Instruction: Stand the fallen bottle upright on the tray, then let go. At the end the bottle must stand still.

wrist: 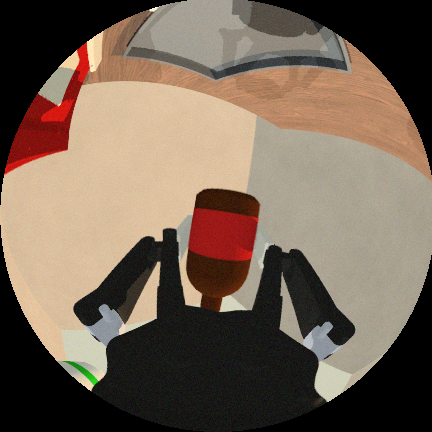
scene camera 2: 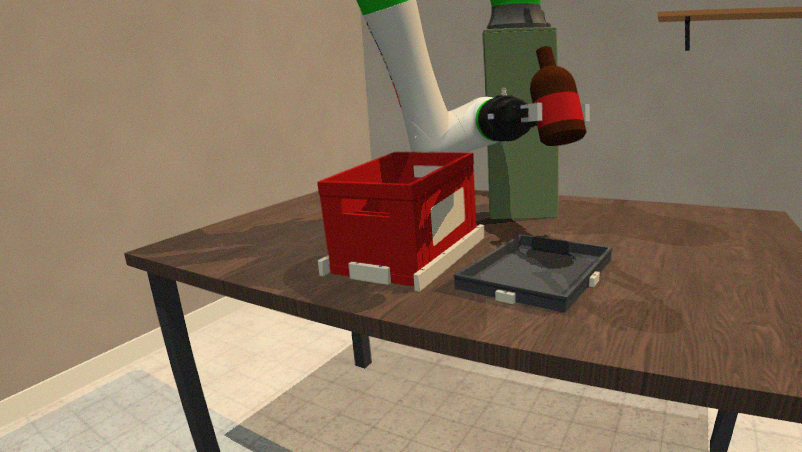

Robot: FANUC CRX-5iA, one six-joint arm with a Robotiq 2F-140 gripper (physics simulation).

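Places are measured from the arm's base along level axes (x ahead, y left, z up), in centimetres.
Pixels of known places: gripper, between the fingertips: (wrist: 222, 227) (scene camera 2: 564, 112); arm's base, origin of its link: (scene camera 2: 517, 30).
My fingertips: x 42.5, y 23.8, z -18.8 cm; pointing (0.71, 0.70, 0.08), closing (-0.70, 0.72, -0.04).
Ahead of a thing's pixels: the offset from my fingertips to its top centre. "*": to the spot under its first point.
The brown bottle @[dx -2.2, dy -2.2, dz +10.5 cm] (scene camera 2: 558, 106) (wrist: 221, 235) with a red label is held in the air, high above the table. Its neck points up and leans a little to the left in the scene view; its base is at the lower end. My gripper (scene camera 2: 561, 112) (wrist: 222, 227) is shut on the bottle, with one finger on each side at the label. The dark grey tray @[dx -2.0, dy -4.7, dz -25.1 cm] (scene camera 2: 536, 299) (wrist: 175, 61) lies flat on the table, well below the bottle and apart from it. A shadow falls on the tray floor. In the wrist view the tray shows in part at the top, and the bottle's neck is partly hidden.
A tall red crate @[dx -0.1, dy -31.2, dz -8.6 cm] (scene camera 2: 370, 238) (wrist: 37, 130) stands left of the tray, with pale blocks @[dx +13.5, dy -29.9, dz -24.7 cm] (scene camera 2: 368, 272) along its foot. Small pale blocks @[* dx +11.4, dy -5.5, dz -26.7 cm] (scene camera 2: 504, 296) touch the tray's sides. The green pedestal (scene camera 2: 522, 185) stands behind the tray. A wooden shelf (scene camera 2: 730, 15) is on the back wall.
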